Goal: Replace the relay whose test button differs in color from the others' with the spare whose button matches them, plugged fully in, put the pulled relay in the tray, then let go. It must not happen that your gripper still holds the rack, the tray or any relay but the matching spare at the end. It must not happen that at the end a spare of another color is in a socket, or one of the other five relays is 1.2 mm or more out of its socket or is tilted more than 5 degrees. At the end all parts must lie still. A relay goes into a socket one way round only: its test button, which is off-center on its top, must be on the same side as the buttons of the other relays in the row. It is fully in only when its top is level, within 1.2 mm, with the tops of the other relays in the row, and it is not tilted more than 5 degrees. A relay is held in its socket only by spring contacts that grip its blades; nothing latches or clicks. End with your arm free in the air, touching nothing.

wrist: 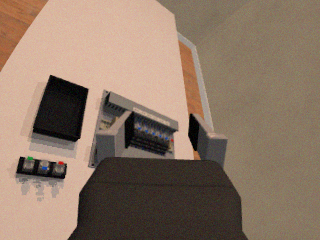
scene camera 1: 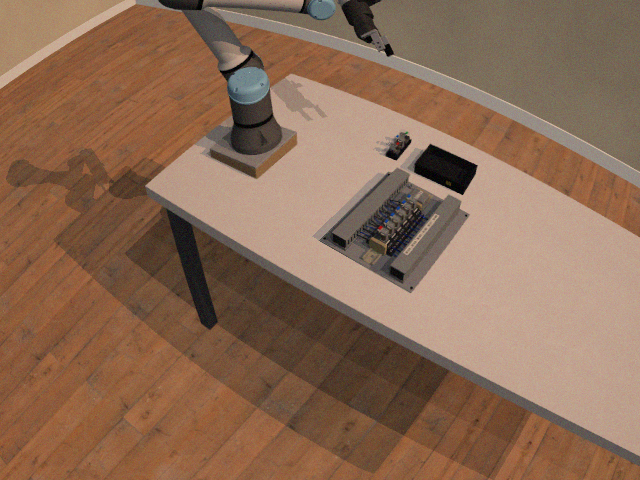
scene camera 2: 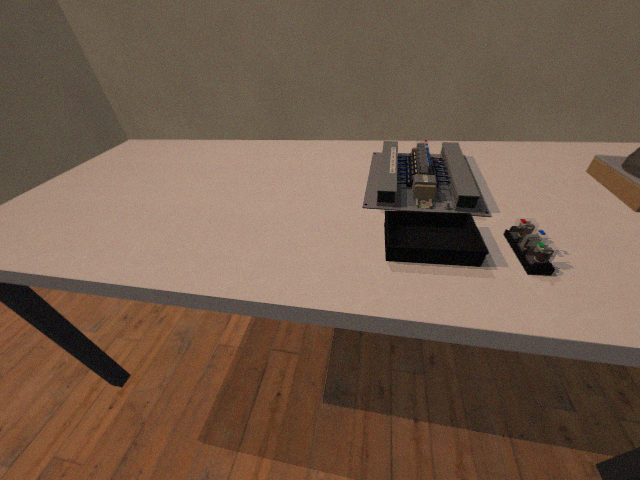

My gripper shows in the wrist view and in scene camera 1; in scene camera 2 it is out of frame. The same spot on my gripper: (wrist: 210, 146) is (scene camera 1: 376, 30).
